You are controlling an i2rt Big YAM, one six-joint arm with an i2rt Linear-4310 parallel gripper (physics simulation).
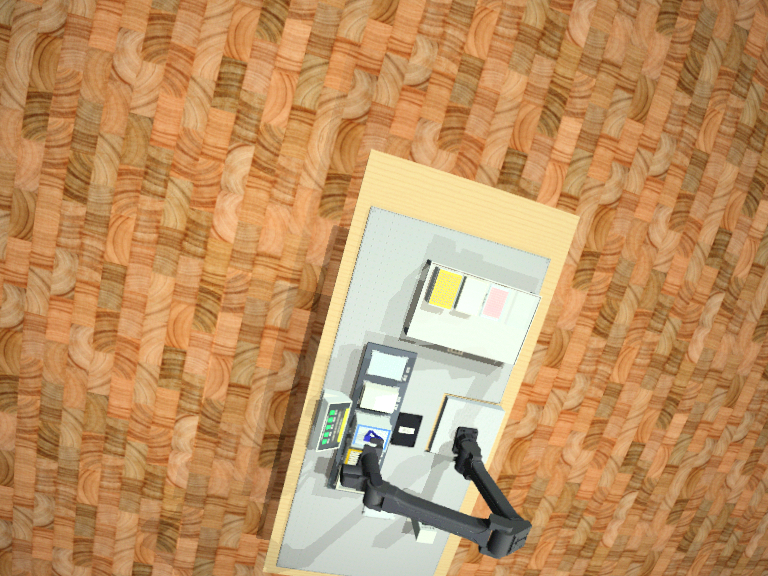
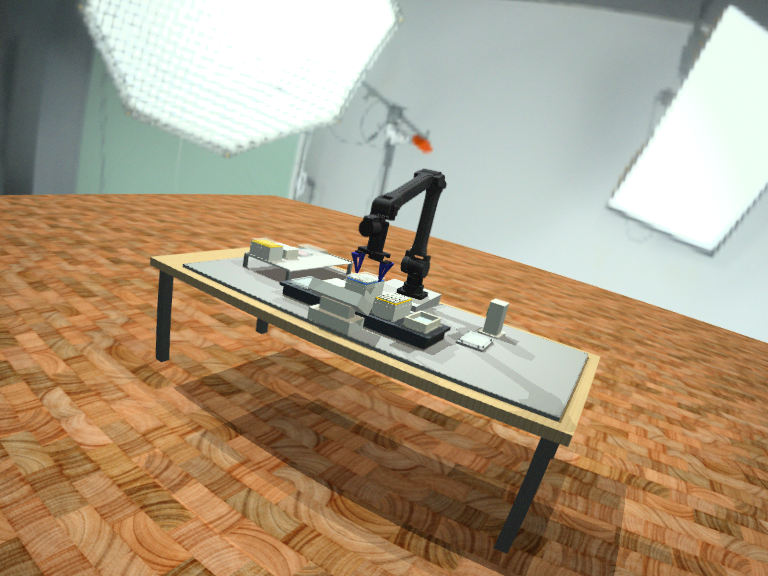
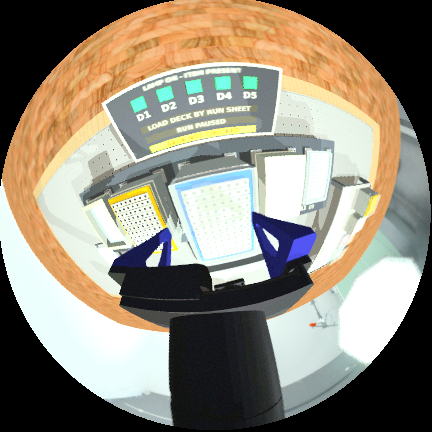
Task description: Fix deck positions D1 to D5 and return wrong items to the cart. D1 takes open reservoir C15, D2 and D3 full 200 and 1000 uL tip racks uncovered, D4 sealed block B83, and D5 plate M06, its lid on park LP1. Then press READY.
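Pixels of known places: gripper, fingertip midpoint: [image 1: 367, 442] [image 2: 367, 277] [image 3: 209, 223]; arm's base, link origin: [image 1: 464, 440] [image 2: 412, 294] [image 3: 229, 286].
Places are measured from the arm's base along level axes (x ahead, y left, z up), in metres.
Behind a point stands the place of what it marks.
My gripper [image 1: 372, 437] @(x 0.421, y -0.029, z 0.124 m) [image 2: 370, 275] @(x 0.421, y -0.029, z 0.124 m) [image 3: 209, 223] @(x 0.421, y -0.029, z 0.124 m) is open and empty, its blue fingers spread above and to both sides of the blue-rimmed tip rack [image 2: 362, 283] @(x 0.474, y -0.021, z 0.112 m) [image 3: 217, 215] @(x 0.427, y -0.041, z 0.122 m) at D3. The yellow-rimmed tip rack [image 1: 352, 457] @(x 0.457, y 0.069, z 0.083 m) [image 2: 392, 308] @(x 0.483, y 0.109, z 0.063 m) [image 3: 135, 212] @(x 0.446, y 0.075, z 0.083 m), with dark dots on top, stands at D2. An open, pale reservoir [image 2: 423, 321] @(x 0.411, y 0.203, z 0.031 m) [image 3: 105, 222] @(x 0.431, y 0.212, z 0.031 m) is at D1. A plain white block [image 1: 379, 397] @(x 0.397, y -0.177, z 0.060 m) [image 3: 284, 185] @(x 0.406, y -0.162, z 0.060 m) is at D4 and a pale plate [image 1: 387, 365] @(x 0.386, y -0.293, z 0.031 m) [image 3: 318, 175] @(x 0.393, y -0.284, z 0.032 m) at D5. The panel [image 1: 332, 425] @(x 0.552, y -0.060, z 0.090 m) [image 3: 195, 110] @(x 0.541, y -0.051, z 0.084 m) shows green lamps D1 to D5 and "RUN PAUSED". Item codes are not readable.
The white cart [image 1: 459, 331] @(x 0.144, y -0.462, z 0.031 m) holds a yellow rack [image 1: 446, 288] @(x 0.252, y -0.624, z 0.102 m) [image 2: 266, 249] @(x 0.300, y -0.581, z 0.078 m), a white item [image 1: 471, 295] @(x 0.147, y -0.610, z 0.073 m) and a pink-topped item [image 1: 495, 302] @(x 0.041, y -0.595, z 0.048 m). A black pad [image 1: 406, 429] @(x 0.246, y -0.011, z -0.020 m) lies beside the deck. A flat pale piece [image 2: 475, 340] @(x 0.305, y 0.377, z -0.011 m) and an upright block [image 1: 425, 533] @(x 0.107, y 0.380, z 0.101 m) [image 2: 495, 317] @(x 0.135, y 0.400, z 0.047 m) are beyond D1.
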